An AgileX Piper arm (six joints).
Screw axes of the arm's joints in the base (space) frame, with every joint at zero. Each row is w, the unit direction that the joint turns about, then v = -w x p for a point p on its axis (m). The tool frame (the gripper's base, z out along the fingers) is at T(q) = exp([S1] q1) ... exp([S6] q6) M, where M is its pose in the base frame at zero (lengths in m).
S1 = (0, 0, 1, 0, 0, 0)
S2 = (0, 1, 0, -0.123, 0, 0)
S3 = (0, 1, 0, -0.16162, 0, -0.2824)
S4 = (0.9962, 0, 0.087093, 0, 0.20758, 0)
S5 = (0, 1, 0, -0.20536, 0, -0.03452)
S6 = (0.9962, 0, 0.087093, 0, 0.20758, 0)
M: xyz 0.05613 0 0.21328 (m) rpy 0 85.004 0 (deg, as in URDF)
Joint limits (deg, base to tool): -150..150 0..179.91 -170..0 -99.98..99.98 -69.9..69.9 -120..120
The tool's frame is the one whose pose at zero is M.
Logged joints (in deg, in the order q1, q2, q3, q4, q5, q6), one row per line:
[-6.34, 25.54, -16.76, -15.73, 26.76, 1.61]
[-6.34, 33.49, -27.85, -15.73, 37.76, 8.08]
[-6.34, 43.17, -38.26, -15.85, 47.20, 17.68]
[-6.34, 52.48, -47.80, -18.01, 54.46, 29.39]
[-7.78, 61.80, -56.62, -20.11, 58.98, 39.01]
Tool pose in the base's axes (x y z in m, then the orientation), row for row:
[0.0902, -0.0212, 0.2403, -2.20, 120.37, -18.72]
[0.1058, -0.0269, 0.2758, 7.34, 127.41, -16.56]
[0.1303, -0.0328, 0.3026, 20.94, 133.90, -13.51]
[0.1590, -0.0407, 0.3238, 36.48, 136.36, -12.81]
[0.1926, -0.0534, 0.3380, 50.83, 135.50, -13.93]
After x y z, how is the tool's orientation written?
As a rotation vector, in degrees.
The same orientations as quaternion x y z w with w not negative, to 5 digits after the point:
[-0.01578, 0.86341, -0.13428, 0.48605]
[0.05141, 0.89245, -0.11600, 0.43294]
[0.14265, 0.91217, -0.09203, 0.37299]
[0.24316, 0.90893, -0.08539, 0.32775]
[0.33379, 0.88979, -0.09147, 0.29747]

